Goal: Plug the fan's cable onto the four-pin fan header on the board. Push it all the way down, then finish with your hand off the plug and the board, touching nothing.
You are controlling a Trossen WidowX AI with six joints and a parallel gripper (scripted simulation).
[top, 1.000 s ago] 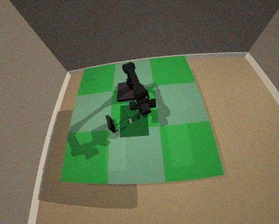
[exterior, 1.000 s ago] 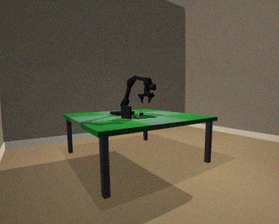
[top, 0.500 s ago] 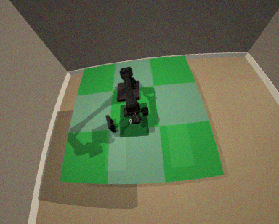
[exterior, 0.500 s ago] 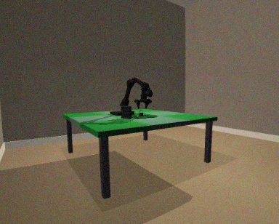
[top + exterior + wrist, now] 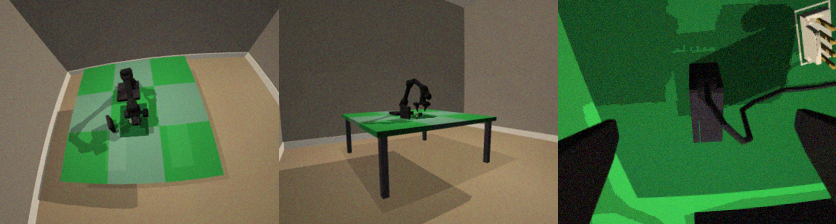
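Now: the fan plug 30 mm below my gripper tip and 10 mm behind it. The rest, counted from my gripper tip: black fan (210 mm to the right, 80 mm ahead, 10 mm above); dark green board (60 mm below, 40 mm to the right, 20 mm ahead).
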